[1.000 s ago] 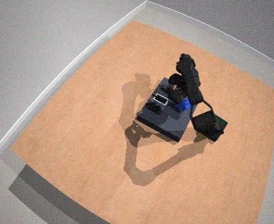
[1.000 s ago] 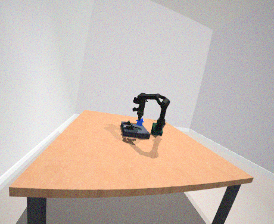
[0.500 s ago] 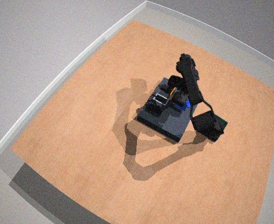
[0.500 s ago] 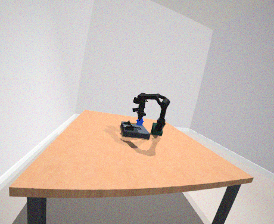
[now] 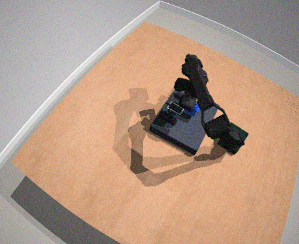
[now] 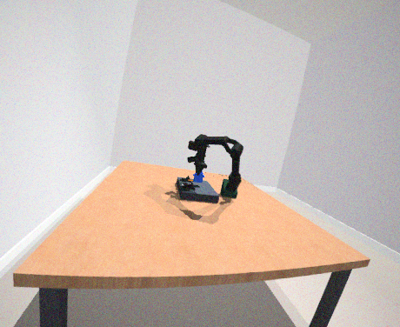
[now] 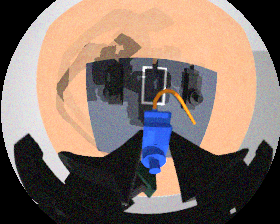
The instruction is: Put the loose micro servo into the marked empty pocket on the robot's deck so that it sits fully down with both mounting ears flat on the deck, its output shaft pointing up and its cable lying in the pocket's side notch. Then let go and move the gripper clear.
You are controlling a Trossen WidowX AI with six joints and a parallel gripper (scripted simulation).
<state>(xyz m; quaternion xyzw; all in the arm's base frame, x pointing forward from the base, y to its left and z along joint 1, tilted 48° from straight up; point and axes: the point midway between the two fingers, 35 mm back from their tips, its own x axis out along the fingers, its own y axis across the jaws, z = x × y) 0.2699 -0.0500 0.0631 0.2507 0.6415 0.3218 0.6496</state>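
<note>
The dark grey deck is 5 cm behind my gripper tip, 1 cm to the right of it and 10 cm below it.
</note>
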